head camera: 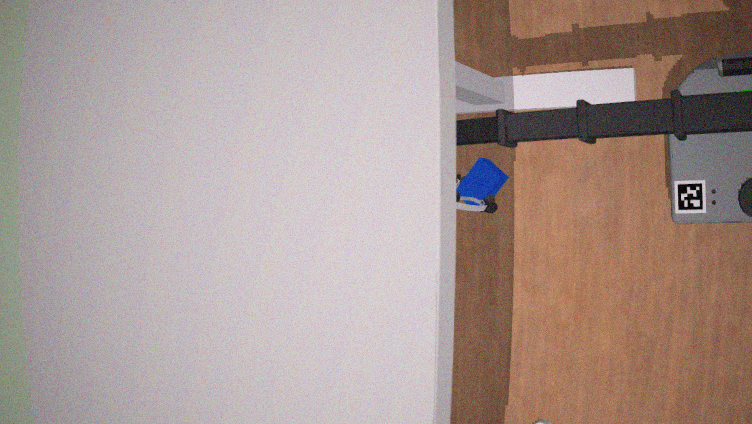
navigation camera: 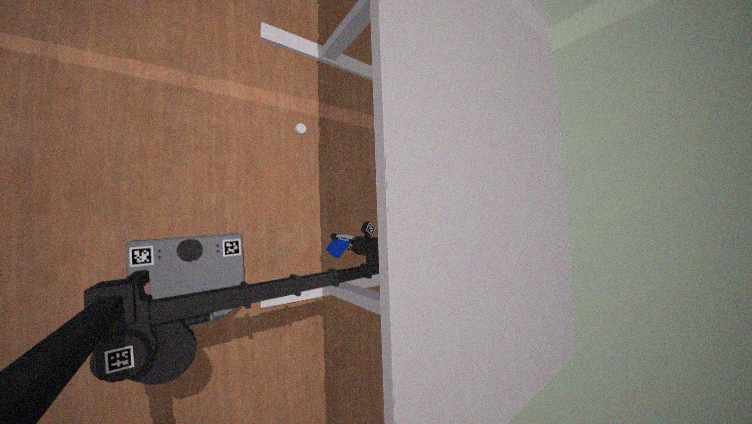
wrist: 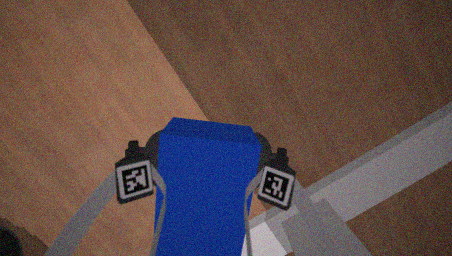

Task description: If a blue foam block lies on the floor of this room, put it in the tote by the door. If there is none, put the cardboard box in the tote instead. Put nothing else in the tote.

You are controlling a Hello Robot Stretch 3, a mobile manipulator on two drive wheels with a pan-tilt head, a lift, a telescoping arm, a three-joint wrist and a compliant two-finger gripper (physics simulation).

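Where they show: gripper, fingertip midpoint: [head camera: 479,193] [navigation camera: 338,241] [wrist: 209,149]; robot's base, origin of the base link: [navigation camera: 189,248].
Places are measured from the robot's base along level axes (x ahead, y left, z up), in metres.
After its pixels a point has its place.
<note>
A blue foam block [head camera: 480,178] @[x -0.050, y -0.548, z 0.209 m] [navigation camera: 337,248] @[x -0.047, y -0.541, z 0.209 m] [wrist: 205,200] @[x -0.036, y -0.560, z 0.210 m] is between the fingers of my gripper [head camera: 485,185] @[x -0.021, y -0.572, z 0.167 m] [navigation camera: 334,245] @[x -0.021, y -0.572, z 0.167 m] [wrist: 209,149] @[x -0.021, y -0.572, z 0.167 m]. Both fingertips press on its opposite sides in the wrist view, so the gripper is shut on it. The block and gripper are beside the table's long edge, lower than the table top. The table top hides part of the gripper and wrist in the head view. The gap between block and floor is hard to judge. The tote, the door and the cardboard box do not show in these views.
The white table [head camera: 236,210] @[x 0.003, y -0.423, z 0.951 m] [navigation camera: 473,210] @[x 0.070, y -0.448, z 0.950 m] overhangs my wrist. Its pale foot bar [head camera: 579,86] @[x -0.253, y -0.377, z 0.025 m] [navigation camera: 289,300] @[x -0.277, y -0.373, z 0.026 m] [wrist: 395,175] @[x -0.270, y -0.754, z 0.025 m] lies close to my extended arm [head camera: 547,124] @[x -0.103, y -0.296, z 0.521 m] [navigation camera: 315,280] @[x -0.098, y -0.298, z 0.521 m]. A small white round object [navigation camera: 300,128] @[x 0.542, y -0.472, z 0.025 m] is on the floor. A green wall [navigation camera: 658,210] @[x 0.039, y -1.019, z 1.164 m] stands behind the table.
</note>
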